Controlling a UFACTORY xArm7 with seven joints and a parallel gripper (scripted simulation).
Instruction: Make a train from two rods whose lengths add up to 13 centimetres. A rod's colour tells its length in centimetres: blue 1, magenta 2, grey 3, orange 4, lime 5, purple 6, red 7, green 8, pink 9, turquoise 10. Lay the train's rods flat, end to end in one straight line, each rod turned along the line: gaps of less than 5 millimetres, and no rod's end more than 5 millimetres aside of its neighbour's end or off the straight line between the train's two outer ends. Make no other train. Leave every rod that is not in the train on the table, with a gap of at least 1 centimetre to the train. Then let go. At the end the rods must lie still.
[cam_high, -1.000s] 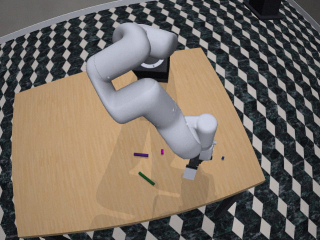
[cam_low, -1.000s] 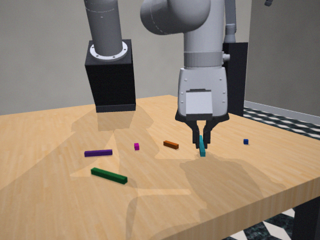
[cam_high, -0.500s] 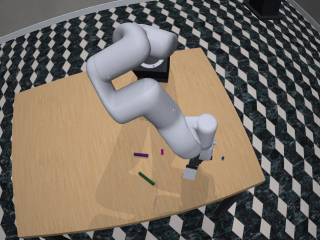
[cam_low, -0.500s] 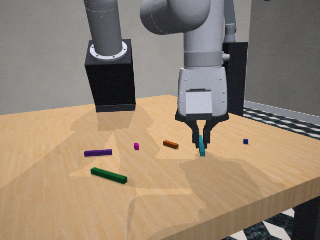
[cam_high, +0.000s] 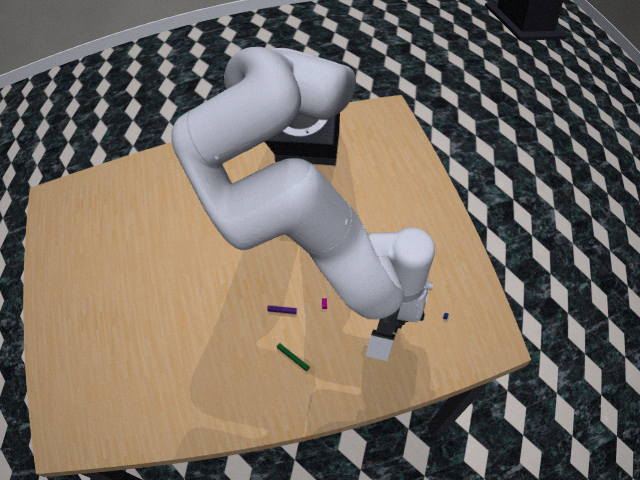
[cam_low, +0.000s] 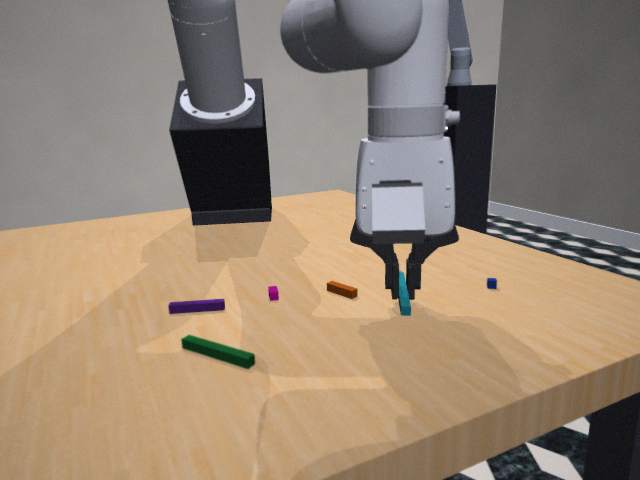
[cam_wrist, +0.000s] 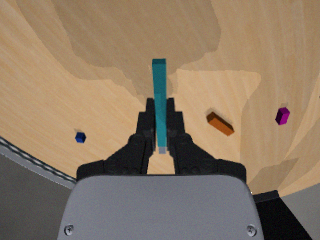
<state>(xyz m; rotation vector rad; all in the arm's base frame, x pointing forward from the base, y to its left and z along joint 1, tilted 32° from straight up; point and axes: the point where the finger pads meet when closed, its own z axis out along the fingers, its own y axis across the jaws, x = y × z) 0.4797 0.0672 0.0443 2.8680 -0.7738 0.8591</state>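
Right now the grey rod is 6 cm behind my hand, 4 cm to the left of it and 3 cm below it. Round my hand: blue rod (2 cm ahead, 12 cm to the left, 3 cm below); then turquoise rod (2 cm below); then orange rod (6 cm behind, 4 cm to the right, 3 cm below).
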